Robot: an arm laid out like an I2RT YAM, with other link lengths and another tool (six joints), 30 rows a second.
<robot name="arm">
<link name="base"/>
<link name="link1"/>
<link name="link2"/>
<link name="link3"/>
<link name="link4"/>
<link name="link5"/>
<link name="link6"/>
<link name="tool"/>
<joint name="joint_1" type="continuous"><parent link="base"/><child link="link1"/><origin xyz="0.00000 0.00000 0.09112" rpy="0.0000 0.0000 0.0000"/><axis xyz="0 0 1"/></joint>
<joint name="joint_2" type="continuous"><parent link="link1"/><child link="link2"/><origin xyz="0.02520 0.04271 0.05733" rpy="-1.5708 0.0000 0.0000"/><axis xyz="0 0 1"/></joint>
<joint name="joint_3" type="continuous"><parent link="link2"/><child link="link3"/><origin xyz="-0.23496 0.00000 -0.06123" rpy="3.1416 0.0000 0.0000"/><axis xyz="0 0 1"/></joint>
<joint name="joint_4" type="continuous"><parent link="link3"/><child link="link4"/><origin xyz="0.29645 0.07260 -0.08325" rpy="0.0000 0.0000 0.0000"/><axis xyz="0 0 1"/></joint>
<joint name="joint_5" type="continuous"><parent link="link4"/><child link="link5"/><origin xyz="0.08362 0.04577 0.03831" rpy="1.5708 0.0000 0.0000"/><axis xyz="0 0 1"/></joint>
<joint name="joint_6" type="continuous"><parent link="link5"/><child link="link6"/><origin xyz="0.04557 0.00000 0.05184" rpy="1.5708 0.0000 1.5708"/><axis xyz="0 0 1"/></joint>
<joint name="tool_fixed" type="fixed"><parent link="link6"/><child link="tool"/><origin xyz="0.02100 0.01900 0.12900" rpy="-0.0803 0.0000 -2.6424"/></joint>
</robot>
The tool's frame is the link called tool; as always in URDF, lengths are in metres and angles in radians. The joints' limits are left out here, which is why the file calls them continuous.
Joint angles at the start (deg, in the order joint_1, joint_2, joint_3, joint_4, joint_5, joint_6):
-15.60 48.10 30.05 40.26 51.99 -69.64
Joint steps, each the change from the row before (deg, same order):
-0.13 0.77 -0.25 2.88 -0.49 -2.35
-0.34 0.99 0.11 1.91 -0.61 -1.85
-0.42 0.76 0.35 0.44 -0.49 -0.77
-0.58 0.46 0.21 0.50 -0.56 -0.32
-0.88 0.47 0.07 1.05 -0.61 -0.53
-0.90 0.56 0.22 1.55 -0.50 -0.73
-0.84 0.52 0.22 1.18 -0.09 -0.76
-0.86 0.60 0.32 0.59 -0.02 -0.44
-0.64 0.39 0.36 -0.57 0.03 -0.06
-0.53 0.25 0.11 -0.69 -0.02 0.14
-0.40 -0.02 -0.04 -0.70 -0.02 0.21
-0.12 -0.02 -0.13 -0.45 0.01 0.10
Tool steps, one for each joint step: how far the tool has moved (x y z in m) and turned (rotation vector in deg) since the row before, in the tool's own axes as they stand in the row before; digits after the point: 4 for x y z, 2 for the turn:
-0.0008 0.0031 0.0010 -1.13 -0.45 -0.96
0.0003 0.0019 0.0024 -0.75 -0.22 -1.16
0.0009 0.0003 0.0028 -0.19 0.03 -0.86
-0.0008 0.0000 0.0028 -0.27 -0.20 -0.30
-0.0028 -0.0007 0.0035 -0.36 -0.62 -0.33
-0.0045 0.0007 0.0038 -0.52 -1.00 -0.16
-0.0044 -0.0006 0.0033 -0.10 -1.05 -0.44
-0.0031 -0.0020 0.0036 0.21 -0.83 -0.54
-0.0007 -0.0027 0.0029 0.56 -0.21 -0.73
0.0005 -0.0036 0.0019 0.58 0.03 -0.64
0.0001 -0.0031 0.0011 0.48 0.07 -0.44
0.0010 -0.0022 0.0000 0.31 0.20 -0.34

